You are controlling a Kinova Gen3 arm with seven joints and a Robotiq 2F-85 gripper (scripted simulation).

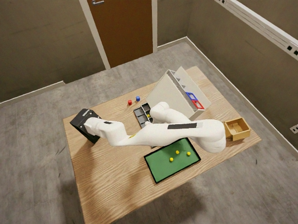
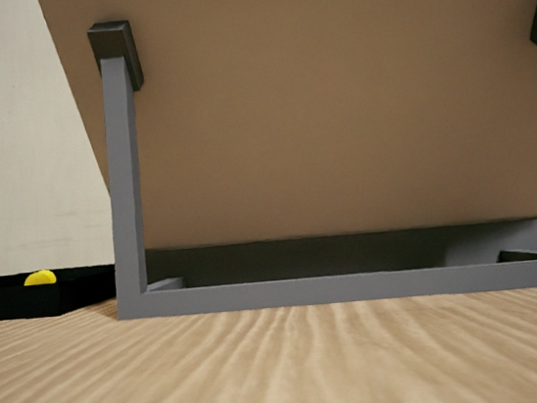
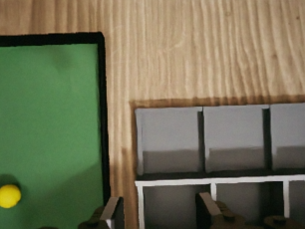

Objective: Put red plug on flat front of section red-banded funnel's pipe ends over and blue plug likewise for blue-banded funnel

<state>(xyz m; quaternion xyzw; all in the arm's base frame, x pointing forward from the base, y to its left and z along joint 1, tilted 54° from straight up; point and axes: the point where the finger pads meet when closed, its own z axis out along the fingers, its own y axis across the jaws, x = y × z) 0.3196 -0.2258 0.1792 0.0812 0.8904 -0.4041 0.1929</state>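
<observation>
Right now the green marble tray is 2 cm behind my hand, 16 cm to the right of it and 19 cm below it. Also, from my hand: cardboard box (50 cm ahead, 36 cm to the right, 15 cm below); slanted cover (21 cm ahead, 11 cm to the left, 1 cm above).
</observation>
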